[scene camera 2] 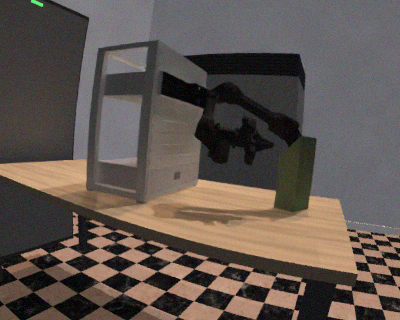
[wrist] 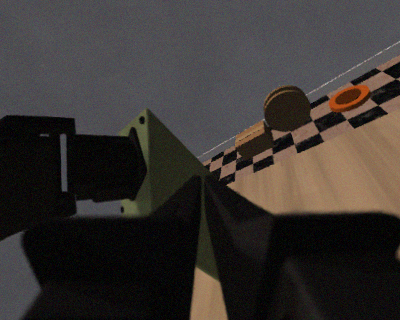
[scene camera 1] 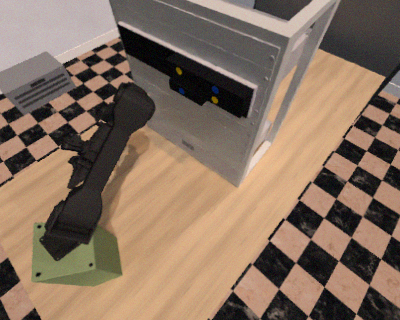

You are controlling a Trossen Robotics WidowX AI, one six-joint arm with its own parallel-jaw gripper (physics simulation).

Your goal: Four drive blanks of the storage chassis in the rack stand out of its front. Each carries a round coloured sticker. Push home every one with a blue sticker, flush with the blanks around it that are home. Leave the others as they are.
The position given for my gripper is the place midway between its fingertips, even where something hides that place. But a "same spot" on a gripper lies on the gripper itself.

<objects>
my gripper: scene camera 2; wrist; scene camera 1 69, 188
grey rack: scene camera 2 172, 90; scene camera 1 213, 78; not seen in the wrist view (out of frame)
same spot on my gripper: point(scene camera 2: 256, 139) = point(wrist: 304, 240)
</objects>
